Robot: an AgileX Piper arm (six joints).
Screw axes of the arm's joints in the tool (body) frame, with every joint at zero. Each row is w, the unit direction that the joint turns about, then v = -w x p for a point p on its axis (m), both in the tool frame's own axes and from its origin. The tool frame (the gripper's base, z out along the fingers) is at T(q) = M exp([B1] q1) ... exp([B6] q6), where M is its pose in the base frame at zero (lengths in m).
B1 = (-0.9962, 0, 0.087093, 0, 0.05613, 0)
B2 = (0, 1, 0, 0.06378, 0, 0.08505)
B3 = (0, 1, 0, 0.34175, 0, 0.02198)
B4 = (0, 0, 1, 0, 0, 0)
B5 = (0, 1, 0, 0.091, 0, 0)
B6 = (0, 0, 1, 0, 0, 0)
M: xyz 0.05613 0 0.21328 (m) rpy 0 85.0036 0 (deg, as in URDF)
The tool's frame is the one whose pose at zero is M.
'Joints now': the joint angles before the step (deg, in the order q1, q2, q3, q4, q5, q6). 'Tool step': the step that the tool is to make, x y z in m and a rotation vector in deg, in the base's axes. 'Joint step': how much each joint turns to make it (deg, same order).
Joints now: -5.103, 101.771, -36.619, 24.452, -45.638, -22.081
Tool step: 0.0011, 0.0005, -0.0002, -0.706, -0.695, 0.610
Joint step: -0.003, 0.386, -0.007, -1.068, -1.140, 0.315
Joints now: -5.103, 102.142, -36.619, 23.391, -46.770, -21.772
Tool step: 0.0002, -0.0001, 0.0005, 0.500, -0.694, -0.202
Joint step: -0.005, 0.043, 0.004, -0.143, -0.482, 0.866
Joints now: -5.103, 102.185, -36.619, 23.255, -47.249, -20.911
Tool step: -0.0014, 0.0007, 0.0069, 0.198, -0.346, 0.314
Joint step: 0.005, -1.565, -0.001, 0.003, 1.277, -0.227
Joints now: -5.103, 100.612, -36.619, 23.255, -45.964, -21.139
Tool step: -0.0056, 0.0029, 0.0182, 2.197, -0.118, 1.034
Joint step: -0.011, -4.692, -0.006, -0.015, 5.340, 0.483
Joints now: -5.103, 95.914, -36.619, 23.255, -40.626, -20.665
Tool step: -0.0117, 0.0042, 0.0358, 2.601, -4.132, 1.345
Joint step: 0.000, -7.915, -0.013, -0.830, 4.942, 2.138
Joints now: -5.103, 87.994, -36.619, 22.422, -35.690, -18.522
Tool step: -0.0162, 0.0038, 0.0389, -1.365, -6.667, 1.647
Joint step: 0.004, -7.942, 0.179, -2.074, 1.184, 0.488
